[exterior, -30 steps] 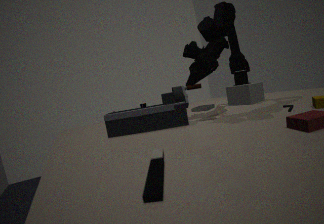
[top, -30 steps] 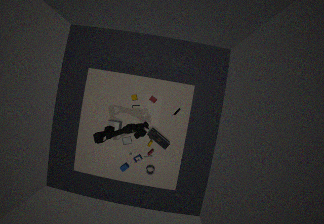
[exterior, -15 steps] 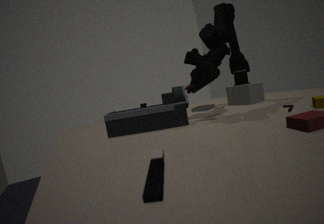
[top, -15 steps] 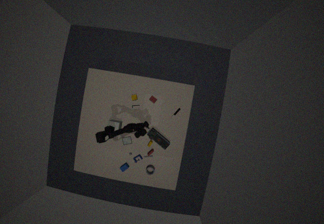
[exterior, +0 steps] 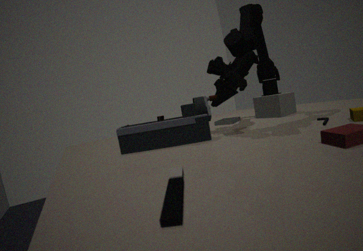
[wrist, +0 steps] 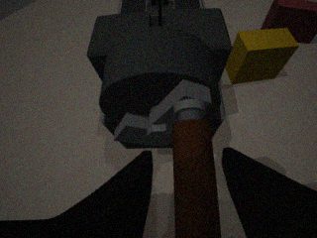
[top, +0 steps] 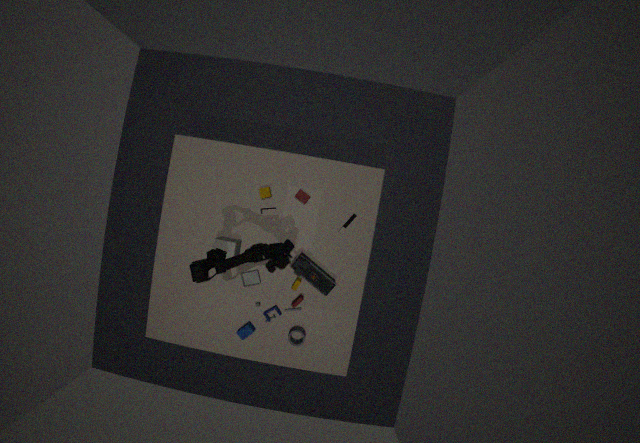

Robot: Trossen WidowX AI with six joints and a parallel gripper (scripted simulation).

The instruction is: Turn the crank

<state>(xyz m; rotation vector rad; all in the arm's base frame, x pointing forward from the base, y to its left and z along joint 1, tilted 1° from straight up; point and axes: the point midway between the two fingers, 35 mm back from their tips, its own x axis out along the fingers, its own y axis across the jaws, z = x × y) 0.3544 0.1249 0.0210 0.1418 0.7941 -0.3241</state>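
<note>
The brown crank handle is 2 cm behind my gripper tip, 1 cm to the left of it and 2 cm above it. Also, from my gripper tip: red pointer: 16 cm ahead, 4 cm to the right, 1 cm below; then grey plate: 18 cm behind, 21 cm to the right, 9 cm below; then blue piece: 10 cm behind, 52 cm to the right, 7 cm below.
</note>
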